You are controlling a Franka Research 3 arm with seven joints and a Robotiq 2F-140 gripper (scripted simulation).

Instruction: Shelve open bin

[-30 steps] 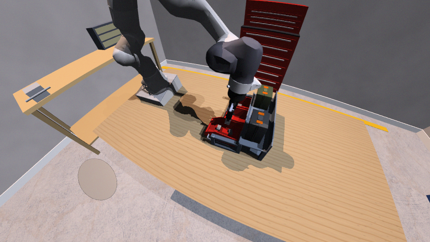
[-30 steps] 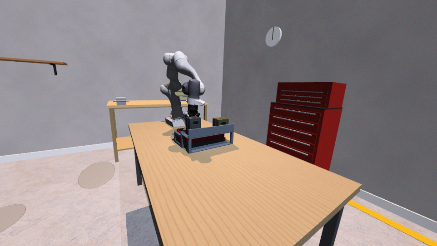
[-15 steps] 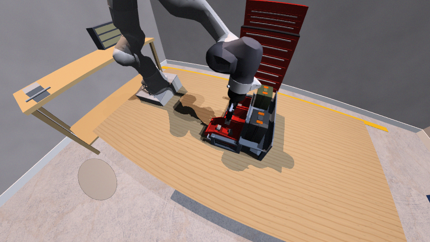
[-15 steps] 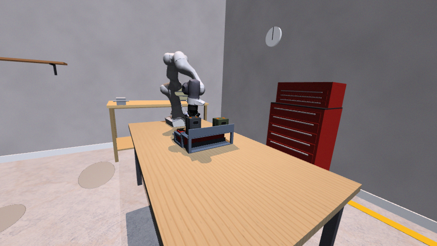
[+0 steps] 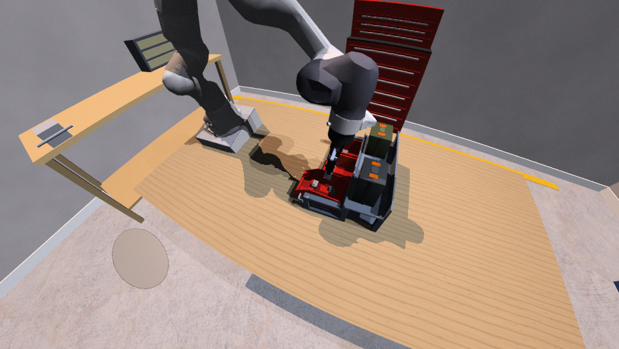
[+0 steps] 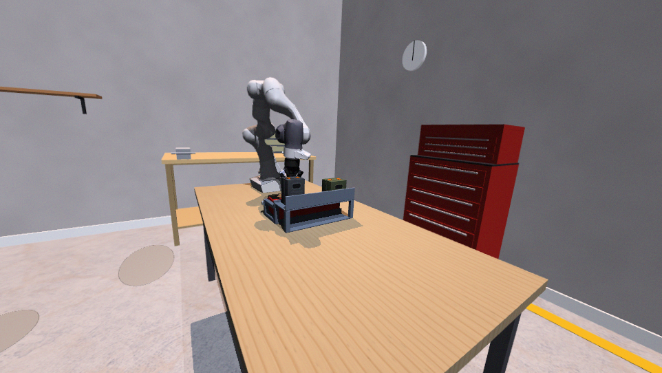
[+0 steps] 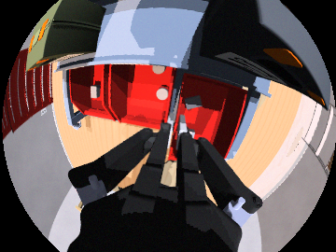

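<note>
Now: the dark grey box 14 cm ahead of my hand, 5 cm to the right of it and 7 cm above it. Round my hand: olive green box (14 cm ahead, 18 cm to the left, 5 cm above).
</note>
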